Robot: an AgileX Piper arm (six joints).
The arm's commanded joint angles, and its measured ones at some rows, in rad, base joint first. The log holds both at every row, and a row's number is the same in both.
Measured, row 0:
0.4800 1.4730 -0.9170 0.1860 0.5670 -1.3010
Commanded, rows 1 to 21:
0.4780 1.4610 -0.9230 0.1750 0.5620 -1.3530
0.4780 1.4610 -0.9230 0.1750 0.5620 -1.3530
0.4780 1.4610 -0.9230 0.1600 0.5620 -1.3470
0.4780 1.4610 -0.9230 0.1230 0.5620 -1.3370
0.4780 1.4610 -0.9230 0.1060 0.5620 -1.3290
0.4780 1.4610 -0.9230 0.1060 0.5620 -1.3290
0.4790 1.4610 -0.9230 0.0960 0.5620 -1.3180
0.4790 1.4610 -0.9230 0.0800 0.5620 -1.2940
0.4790 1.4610 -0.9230 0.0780 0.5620 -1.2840
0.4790 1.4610 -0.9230 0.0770 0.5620 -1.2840
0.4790 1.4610 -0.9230 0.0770 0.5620 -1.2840
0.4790 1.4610 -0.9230 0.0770 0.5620 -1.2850
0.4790 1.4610 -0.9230 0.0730 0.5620 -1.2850
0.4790 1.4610 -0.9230 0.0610 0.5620 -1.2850
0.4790 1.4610 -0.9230 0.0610 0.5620 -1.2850
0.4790 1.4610 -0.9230 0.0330 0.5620 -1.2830
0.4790 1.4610 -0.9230 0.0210 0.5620 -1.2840
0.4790 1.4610 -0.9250 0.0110 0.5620 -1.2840
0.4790 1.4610 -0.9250 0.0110 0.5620 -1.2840
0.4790 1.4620 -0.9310 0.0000 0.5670 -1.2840
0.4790 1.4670 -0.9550 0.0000 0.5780 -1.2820
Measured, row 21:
0.4800 1.4730 -0.9250 0.0150 0.5700 -1.2970
